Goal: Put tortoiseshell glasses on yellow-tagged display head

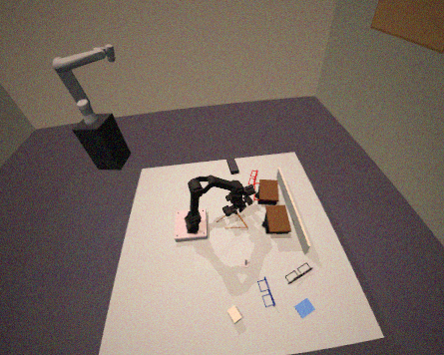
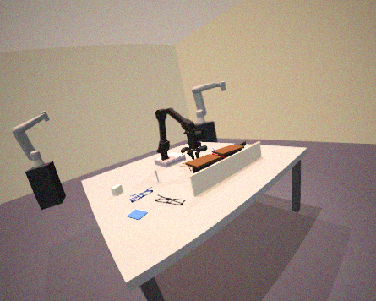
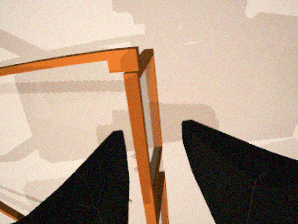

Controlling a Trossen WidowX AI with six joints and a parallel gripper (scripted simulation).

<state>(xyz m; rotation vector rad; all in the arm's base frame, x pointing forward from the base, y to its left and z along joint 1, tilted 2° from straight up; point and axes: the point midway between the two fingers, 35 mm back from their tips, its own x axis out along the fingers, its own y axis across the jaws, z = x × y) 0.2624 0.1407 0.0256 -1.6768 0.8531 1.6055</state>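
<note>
Now: the small peg 310 mm to the right of my gripper tip, 60 mm ahead of it and 10 mm below it. The rest, counted from my gripper tip: black block (460 mm to the left, 70 mm behind, 20 mm below); long white panel (330 mm ahead, 60 mm to the left, 20 mm above); white block (570 mm to the right, 20 mm ahead, 10 mm below).
</note>
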